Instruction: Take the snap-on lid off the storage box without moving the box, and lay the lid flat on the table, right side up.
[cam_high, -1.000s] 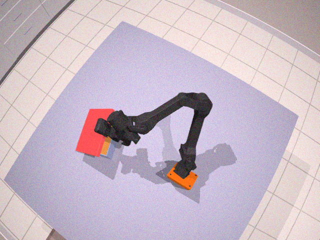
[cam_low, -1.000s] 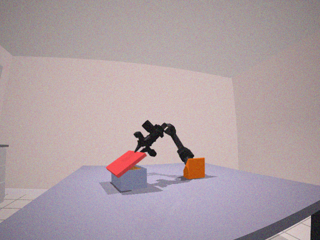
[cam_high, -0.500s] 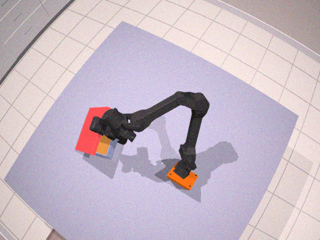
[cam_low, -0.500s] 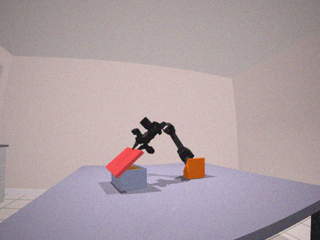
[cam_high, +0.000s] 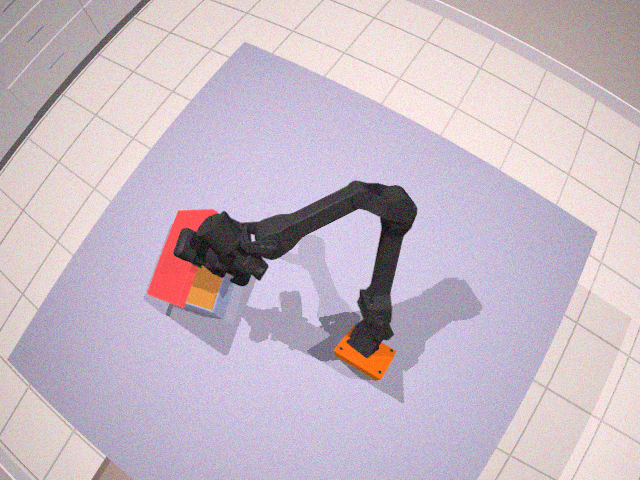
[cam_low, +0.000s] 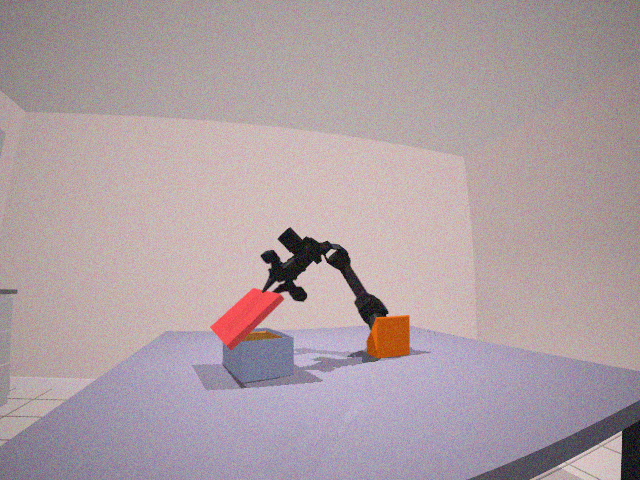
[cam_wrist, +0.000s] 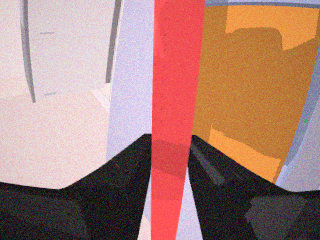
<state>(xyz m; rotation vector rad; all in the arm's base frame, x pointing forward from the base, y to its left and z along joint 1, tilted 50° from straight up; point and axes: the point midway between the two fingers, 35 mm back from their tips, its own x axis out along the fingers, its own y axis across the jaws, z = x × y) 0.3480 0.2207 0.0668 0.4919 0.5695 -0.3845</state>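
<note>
The red lid lies 6 cm ahead of my gripper tip, 2 cm to the left of it and 5 cm below it. The rest, counted from my gripper tip: grey-blue storage box: 3 cm ahead, 1 cm to the left, 16 cm below.
</note>
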